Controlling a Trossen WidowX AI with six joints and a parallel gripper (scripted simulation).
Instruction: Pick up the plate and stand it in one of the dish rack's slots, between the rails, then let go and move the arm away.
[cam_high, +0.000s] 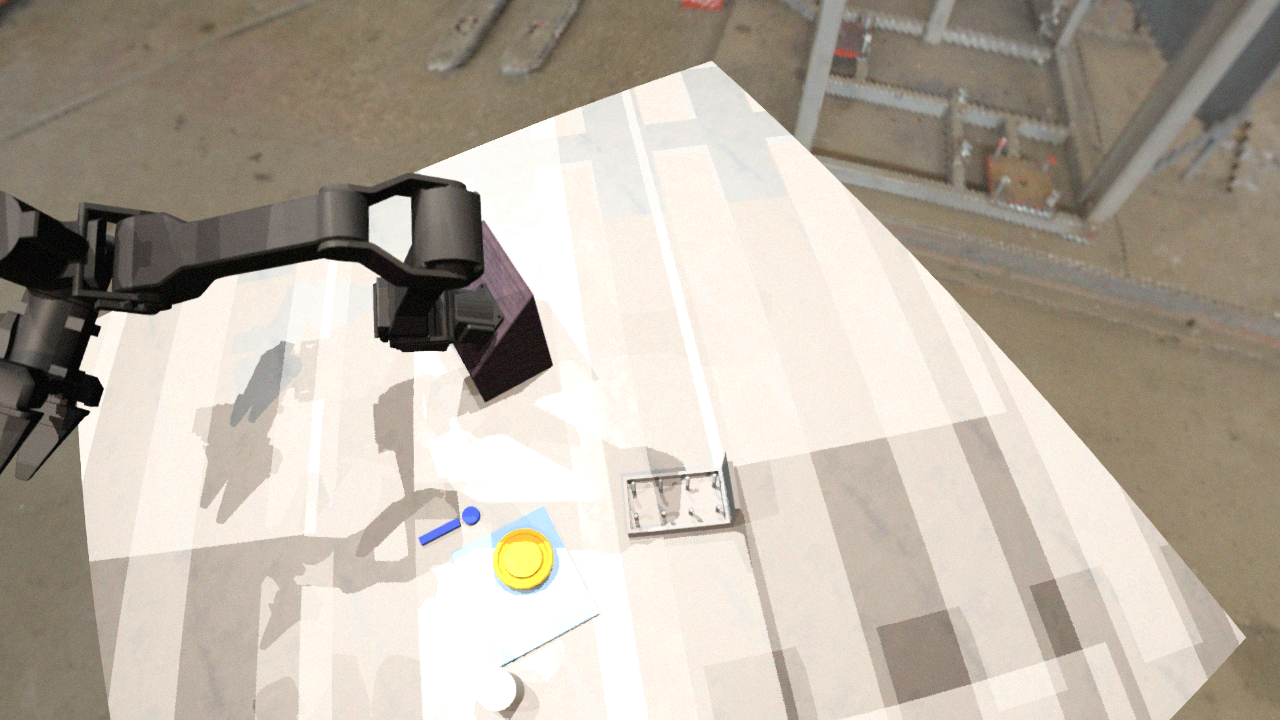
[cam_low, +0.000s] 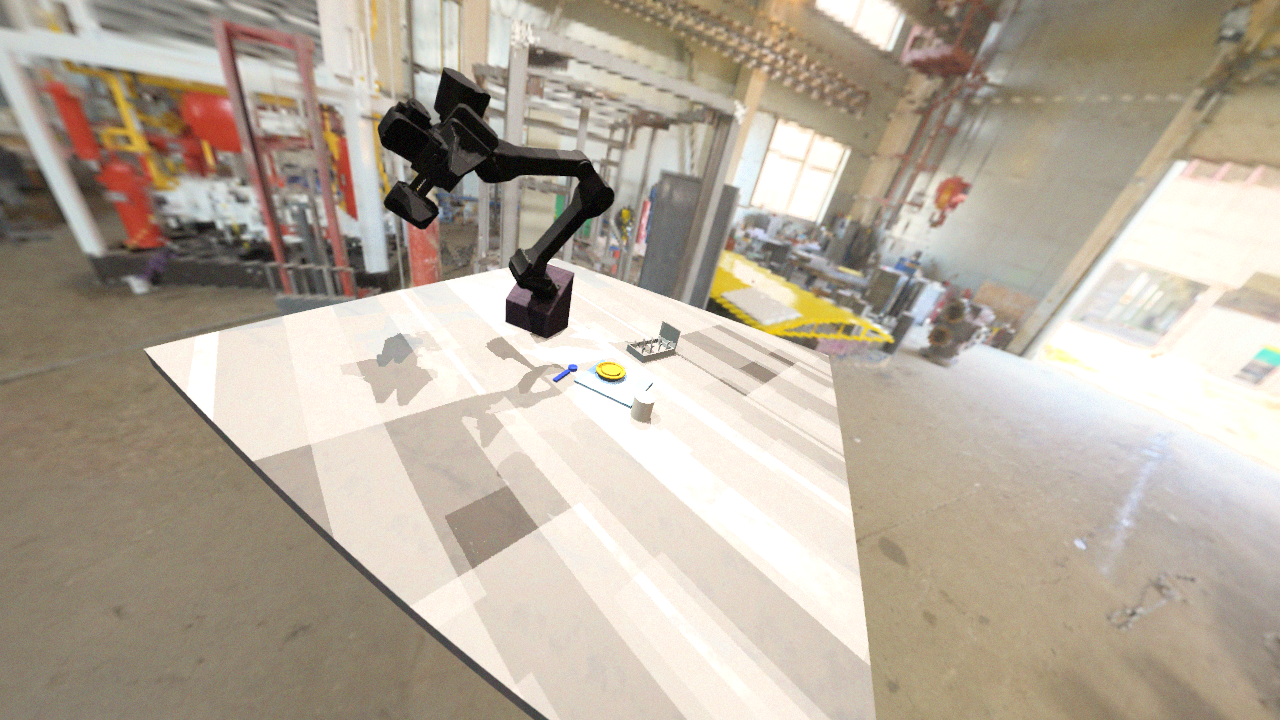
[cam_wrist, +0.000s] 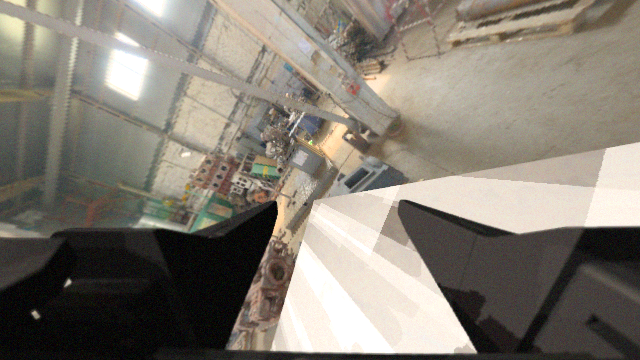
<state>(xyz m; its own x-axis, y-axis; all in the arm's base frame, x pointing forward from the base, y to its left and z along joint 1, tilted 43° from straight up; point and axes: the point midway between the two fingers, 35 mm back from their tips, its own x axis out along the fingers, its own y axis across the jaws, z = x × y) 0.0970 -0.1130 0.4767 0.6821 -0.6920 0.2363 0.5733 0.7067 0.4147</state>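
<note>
My gripper tip is now 36 cm above the yellow plate, 34 cm to the right of it and 15 cm short of it. Round my gripper tip: blue spoon (37 cm below, 28 cm to the left, 6 cm ahead); light blue mat (37 cm below, 32 cm to the left, 17 cm ahead); white cup (35 cm below, 27 cm ahead, 25 cm to the left).
</note>
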